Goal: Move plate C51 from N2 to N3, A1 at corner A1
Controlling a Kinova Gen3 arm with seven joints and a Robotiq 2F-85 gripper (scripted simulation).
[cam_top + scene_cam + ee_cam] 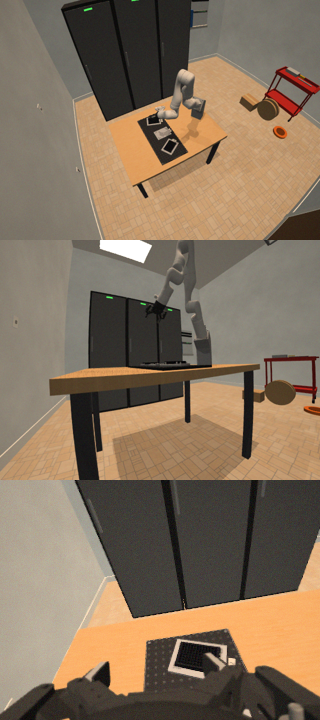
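Now: hand 330 mm above the plate nest N2, 210 mm to the left of it and 30 mm short of it. Round my hand: landing nest N3: 330 mm below, 60 mm behind, 20 mm to the right.
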